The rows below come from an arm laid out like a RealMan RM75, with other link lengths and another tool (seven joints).
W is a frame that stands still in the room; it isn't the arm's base.
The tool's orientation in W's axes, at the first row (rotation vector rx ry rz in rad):
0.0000 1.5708 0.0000
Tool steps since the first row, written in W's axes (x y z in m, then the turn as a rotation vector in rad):
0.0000 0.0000 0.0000 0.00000 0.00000 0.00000
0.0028 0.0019 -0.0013 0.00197 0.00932 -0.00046
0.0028 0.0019 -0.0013 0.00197 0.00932 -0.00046
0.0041 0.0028 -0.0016 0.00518 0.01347 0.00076
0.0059 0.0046 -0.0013 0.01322 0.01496 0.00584
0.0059 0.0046 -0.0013 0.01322 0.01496 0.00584
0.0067 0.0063 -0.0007 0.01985 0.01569 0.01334
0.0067 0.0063 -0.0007 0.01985 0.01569 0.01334
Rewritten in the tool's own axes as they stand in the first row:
0.0000 0.0000 0.0000 0.00000 0.00000 0.00000
0.0013 0.0019 0.0028 0.00046 0.00932 0.00197
0.0013 0.0019 0.0028 0.00046 0.00932 0.00197
0.0016 0.0028 0.0041 -0.00076 0.01347 0.00518
0.0013 0.0046 0.0059 -0.00584 0.01496 0.01322
0.0013 0.0046 0.0059 -0.00584 0.01496 0.01322
0.0007 0.0063 0.0067 -0.01334 0.01569 0.01985
0.0007 0.0063 0.0067 -0.01334 0.01569 0.01985

